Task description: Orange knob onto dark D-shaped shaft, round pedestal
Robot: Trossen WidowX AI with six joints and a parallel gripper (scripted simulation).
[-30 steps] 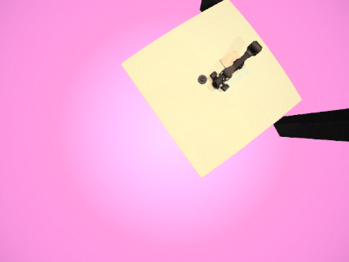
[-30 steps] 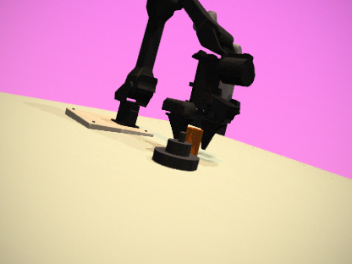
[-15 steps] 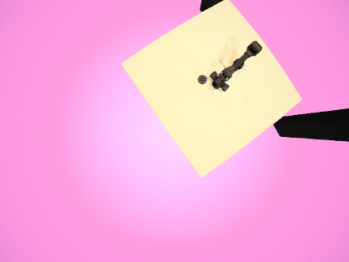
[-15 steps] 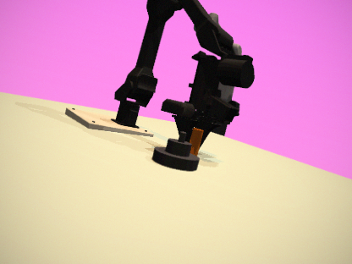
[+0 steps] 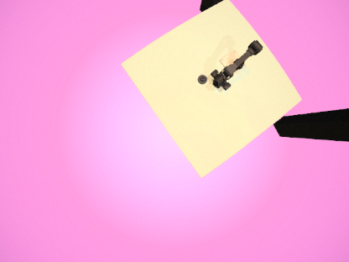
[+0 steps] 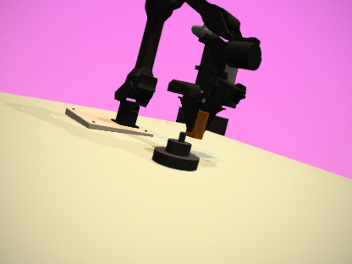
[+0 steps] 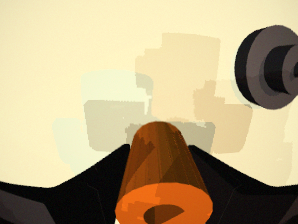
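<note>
The dark pedestal is 11 cm to the right of my gripper tip, 8 cm ahead of it and 2 cm below it. From my gripper tip the other things lie so: orange knob 2 cm above.
</note>
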